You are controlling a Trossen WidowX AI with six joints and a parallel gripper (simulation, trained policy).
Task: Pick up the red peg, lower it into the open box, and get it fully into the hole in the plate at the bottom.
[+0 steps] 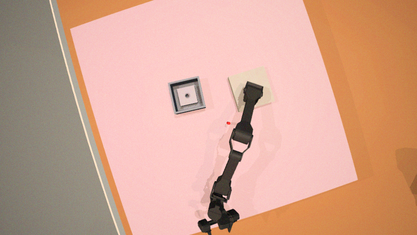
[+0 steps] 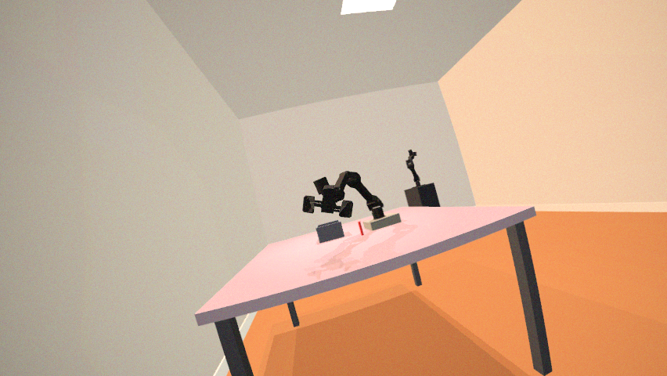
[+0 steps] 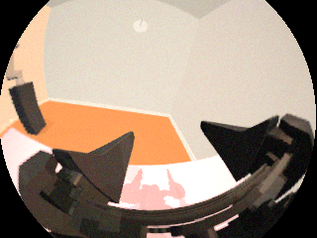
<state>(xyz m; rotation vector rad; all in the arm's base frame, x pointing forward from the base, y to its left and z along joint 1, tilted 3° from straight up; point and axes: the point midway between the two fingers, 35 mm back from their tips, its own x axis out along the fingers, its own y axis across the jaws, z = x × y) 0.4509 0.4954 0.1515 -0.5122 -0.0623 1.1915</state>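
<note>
The red peg is 29 cm behind my gripper tip, 43 cm to the right of it and 16 cm below it. The rest, counted from my gripper tip: grey box (17 cm behind, 66 cm to the right, 18 cm below); plate (17 cm behind, 66 cm to the right, 16 cm below).
</note>
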